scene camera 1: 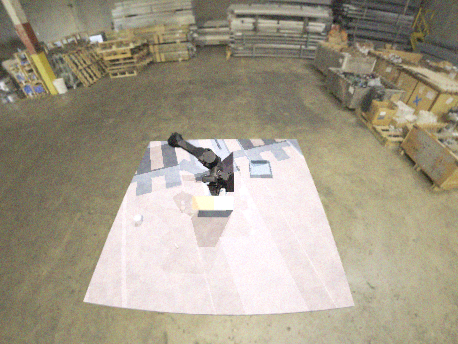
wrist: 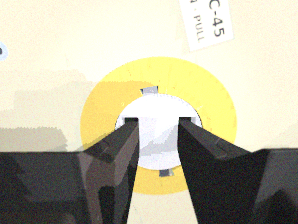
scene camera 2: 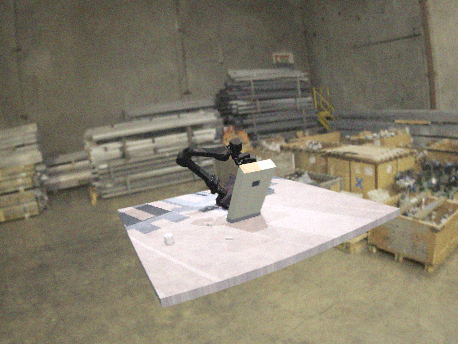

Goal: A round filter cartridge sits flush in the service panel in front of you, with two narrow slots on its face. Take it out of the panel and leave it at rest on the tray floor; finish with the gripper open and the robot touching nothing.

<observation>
round filter cartridge: wrist 158, 114; not seen in scene camera 1 (hidden by a service panel); not seen in scene camera 2 (hidden by a service panel)
</observation>
